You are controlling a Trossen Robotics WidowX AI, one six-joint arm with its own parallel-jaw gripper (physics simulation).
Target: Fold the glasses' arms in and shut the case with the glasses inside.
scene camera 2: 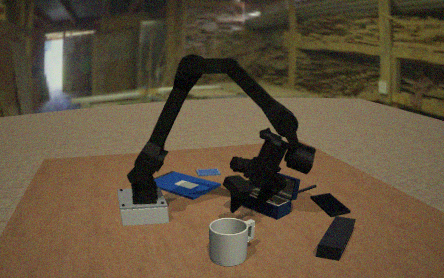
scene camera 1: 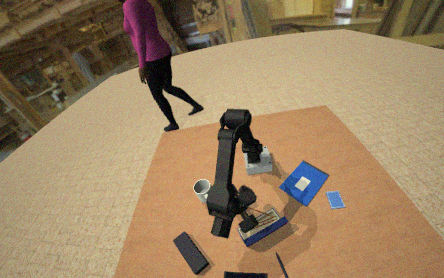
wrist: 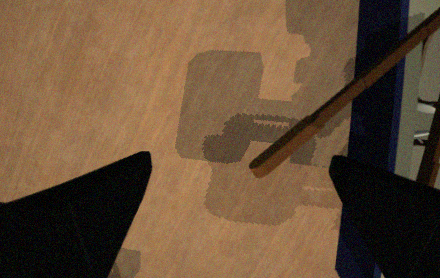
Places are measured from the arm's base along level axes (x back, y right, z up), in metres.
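Pixels of known places: gripper, fingertip midpoint: (scene camera 2: 244, 209) (wrist: 241, 161); arm's base, link origin: (scene camera 2: 144, 199) (scene camera 1: 253, 158).
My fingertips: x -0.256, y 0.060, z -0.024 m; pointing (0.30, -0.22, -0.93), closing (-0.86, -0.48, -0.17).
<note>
For each thing: its top centre in the pictures, then the offset to it from my fingertips. "spot": a spot on its surface instead.
- white mug, surface spot: (scene camera 2: 228, 242) spot: dy +0.220, dx +0.102, dz +0.036 m
- black block, top centre: (scene camera 2: 338, 231) (scene camera 1: 188, 251) dy +0.216, dx -0.173, dz +0.004 m
- black flat item, top centre: (scene camera 2: 330, 203) dy +0.008, dx -0.274, dz -0.023 m
- dark pen, top centre: (scene camera 2: 301, 189) (scene camera 1: 284, 270) dy -0.128, dx -0.237, dz -0.022 m
- blue folder, top centre: (scene camera 2: 181, 183) (scene camera 1: 304, 180) dy -0.290, dx +0.120, dz -0.023 m
- blue card, top centre: (scene camera 2: 208, 171) (scene camera 1: 335, 199) dy -0.396, dx +0.008, dz -0.026 m
The blue glasses case (scene camera 1: 264, 233) (scene camera 2: 281, 210) (wrist: 377, 132) stands open, its lid raised on the side away from the mug. The glasses lie in it, partly hidden by the gripper in both scene views. One brown glasses arm (wrist: 320, 120) reaches out over the case wall, above the table, its end between and slightly beyond the fingertips in the wrist view. The other brown arm (wrist: 431, 155) shows at the right edge there, over the case. My gripper (wrist: 241, 162) is open and empty, low beside the case's mug side; its right finger overlaps the case wall in the wrist view.
A white mug (scene camera 1: 202, 188) (scene camera 2: 228, 242) stands on the mug side. A black block (scene camera 1: 191, 252) (scene camera 2: 336, 238), a black flat item (scene camera 1: 245, 275) (scene camera 2: 330, 204) and a dark pen (scene camera 1: 282, 265) (scene camera 2: 307, 188) lie around the case. A blue folder (scene camera 1: 312, 182) (scene camera 2: 172, 186) and a blue card (scene camera 1: 335, 199) (scene camera 2: 208, 172) lie beyond.
</note>
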